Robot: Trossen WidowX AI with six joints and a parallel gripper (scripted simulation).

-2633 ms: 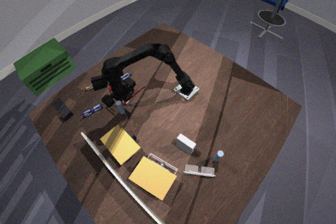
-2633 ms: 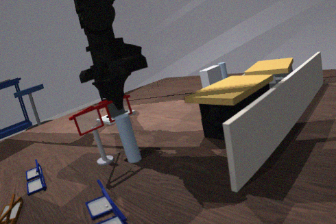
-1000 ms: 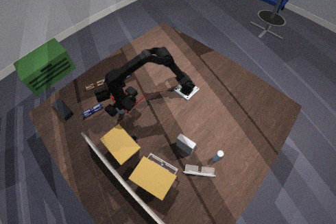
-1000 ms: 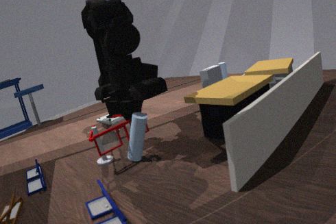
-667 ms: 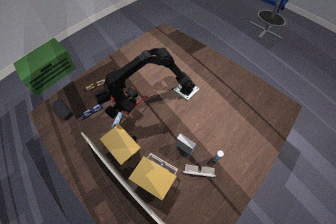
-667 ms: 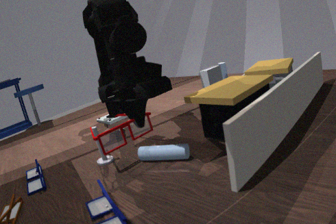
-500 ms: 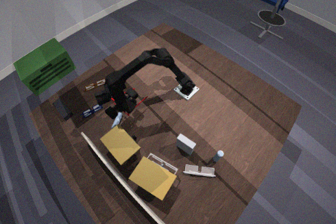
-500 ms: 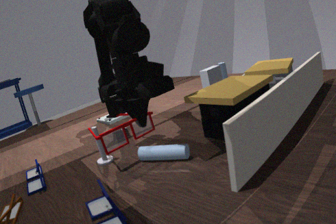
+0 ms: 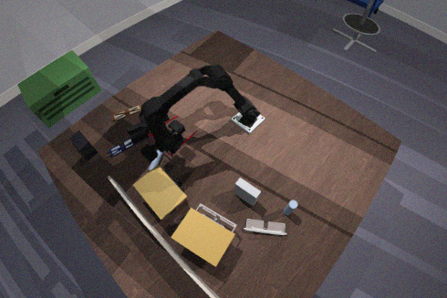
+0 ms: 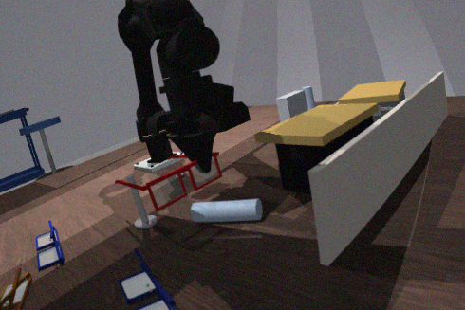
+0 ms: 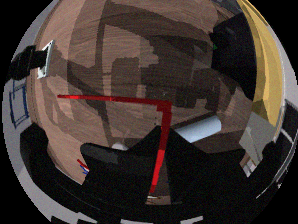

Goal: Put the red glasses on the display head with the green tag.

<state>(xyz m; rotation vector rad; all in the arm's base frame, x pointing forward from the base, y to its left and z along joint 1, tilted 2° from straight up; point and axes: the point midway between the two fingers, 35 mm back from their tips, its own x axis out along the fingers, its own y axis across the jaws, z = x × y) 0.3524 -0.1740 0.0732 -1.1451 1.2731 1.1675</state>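
Right now my gripper tip is 8 cm past the white post, 9 cm to the left of it and 4 cm above it. Also, from my gripper tip: dark box (21 cm ahead, 39 cm to the right, 4 cm below); white box (4 cm behind, 36 cm to the left); long white board (28 cm ahead, 21 cm to the left, 1 cm below).
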